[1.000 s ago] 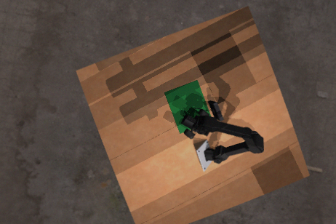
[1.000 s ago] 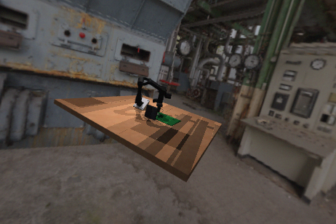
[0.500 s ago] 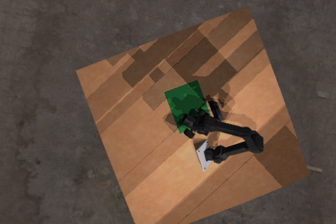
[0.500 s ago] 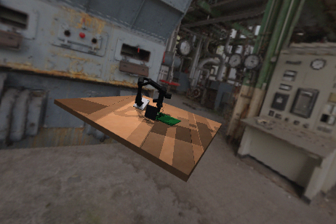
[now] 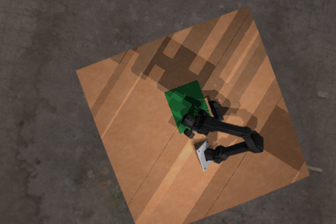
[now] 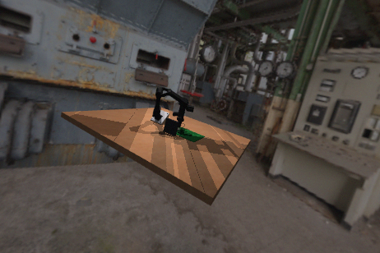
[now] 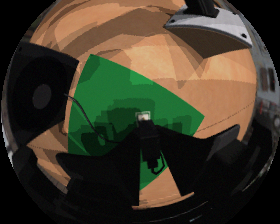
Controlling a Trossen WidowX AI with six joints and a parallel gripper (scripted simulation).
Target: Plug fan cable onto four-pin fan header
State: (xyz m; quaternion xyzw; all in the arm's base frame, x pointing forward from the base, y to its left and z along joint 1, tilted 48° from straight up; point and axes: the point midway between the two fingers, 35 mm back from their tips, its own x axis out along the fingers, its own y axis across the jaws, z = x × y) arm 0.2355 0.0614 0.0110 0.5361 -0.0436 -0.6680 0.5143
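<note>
Now: the green board 9 cm ahead of my gripper tip, 1 cm to the left of it and 5 cm below it. The rest, counted from my gripper tip: black plug (1 cm ahead, 1 cm to the left, 1 cm above); black fan (4 cm ahead, 14 cm to the right, 2 cm above).
</note>
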